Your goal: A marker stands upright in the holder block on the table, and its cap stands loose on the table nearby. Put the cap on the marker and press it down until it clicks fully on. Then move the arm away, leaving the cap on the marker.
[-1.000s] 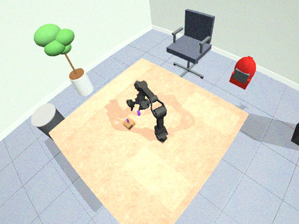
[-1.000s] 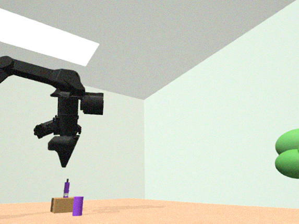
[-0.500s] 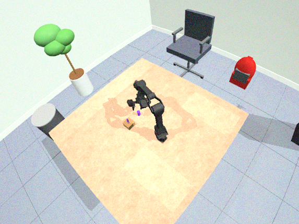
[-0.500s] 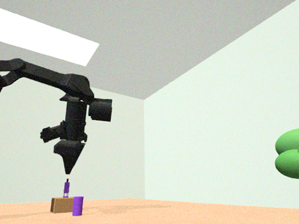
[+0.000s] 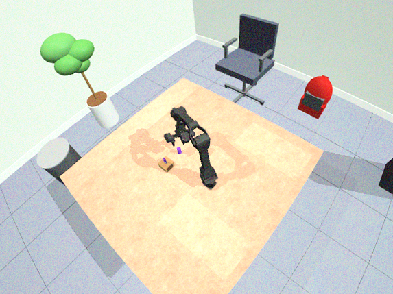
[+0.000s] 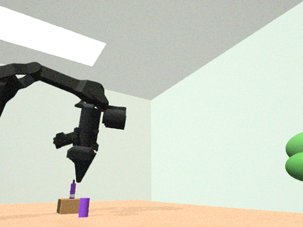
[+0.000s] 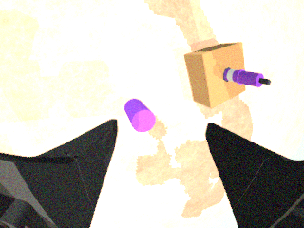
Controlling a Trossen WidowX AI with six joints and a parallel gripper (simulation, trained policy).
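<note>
Now: gripper tip 20 mm short of the purple cap, 10 mm to the left of it and 70 mm above it. From my gripper tip the other things lie so: tan holder block 10 mm ahead, 120 mm to the left, 80 mm below.
</note>
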